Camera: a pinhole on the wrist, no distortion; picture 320 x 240 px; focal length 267.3 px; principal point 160.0 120.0 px. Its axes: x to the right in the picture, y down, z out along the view. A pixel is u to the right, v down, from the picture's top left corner.
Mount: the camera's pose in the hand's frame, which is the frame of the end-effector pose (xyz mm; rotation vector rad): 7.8 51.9 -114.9 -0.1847 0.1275 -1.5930
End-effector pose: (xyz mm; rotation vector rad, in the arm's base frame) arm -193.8 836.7 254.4 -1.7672 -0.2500 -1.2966
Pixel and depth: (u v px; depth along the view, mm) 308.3 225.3 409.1
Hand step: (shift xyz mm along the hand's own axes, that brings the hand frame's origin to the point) 240.9 -166.3 263.1
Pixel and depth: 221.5 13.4 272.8
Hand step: -46.6 1.7 176.2
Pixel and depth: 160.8 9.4 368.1
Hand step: -68.9 67.8 275.7
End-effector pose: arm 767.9 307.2 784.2 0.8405 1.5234 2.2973
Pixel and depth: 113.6 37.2 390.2
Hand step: -32.1 136.3 288.5
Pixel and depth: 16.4 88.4 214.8
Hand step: 28.1 175.1 96.1
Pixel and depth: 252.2 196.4 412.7
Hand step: 201.3 -80.3 271.8
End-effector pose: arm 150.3 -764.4 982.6 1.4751 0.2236 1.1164
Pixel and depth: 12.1 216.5 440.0
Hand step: 256.2 304.8 275.6
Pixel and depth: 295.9 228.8 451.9
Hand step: 271.6 -168.4 300.7
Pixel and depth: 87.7 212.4 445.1
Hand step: 249.3 182.1 286.4
